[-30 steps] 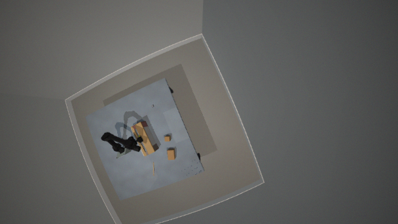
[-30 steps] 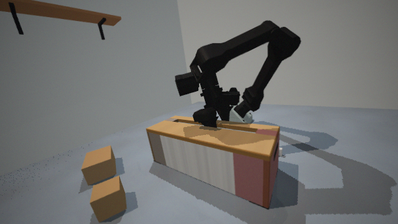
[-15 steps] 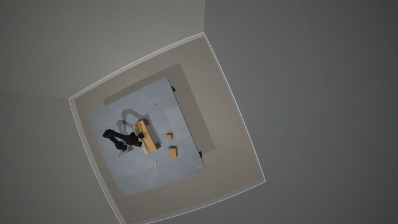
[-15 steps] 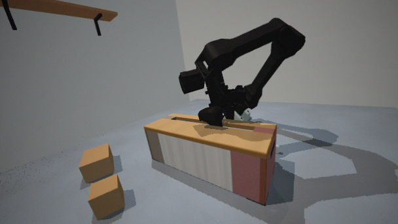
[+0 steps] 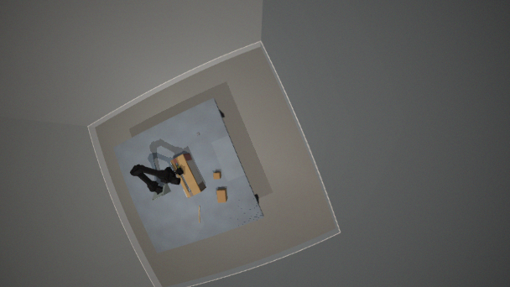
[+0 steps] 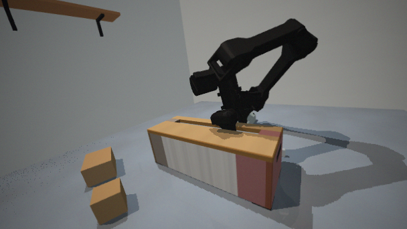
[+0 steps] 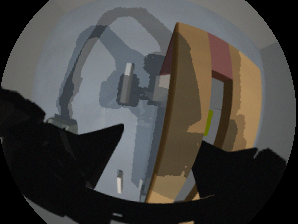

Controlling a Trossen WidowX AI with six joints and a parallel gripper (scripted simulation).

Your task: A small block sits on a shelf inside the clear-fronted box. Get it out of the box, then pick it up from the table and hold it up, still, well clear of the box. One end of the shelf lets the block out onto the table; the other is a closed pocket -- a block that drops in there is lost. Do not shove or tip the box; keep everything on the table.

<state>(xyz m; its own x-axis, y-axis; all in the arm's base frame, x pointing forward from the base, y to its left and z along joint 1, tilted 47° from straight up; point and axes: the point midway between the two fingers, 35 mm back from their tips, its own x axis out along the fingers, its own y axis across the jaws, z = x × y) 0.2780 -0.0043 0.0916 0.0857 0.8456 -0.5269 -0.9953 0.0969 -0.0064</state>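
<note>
The yellow block lies 5 cm ahead of my gripper tip and 2 cm to the left of it. From my gripper tip the other things lie so: thin stick 9 cm behind, 48 cm to the right, 8 cm below; box 3 cm ahead, 8 cm to the right, 2 cm below.
</note>
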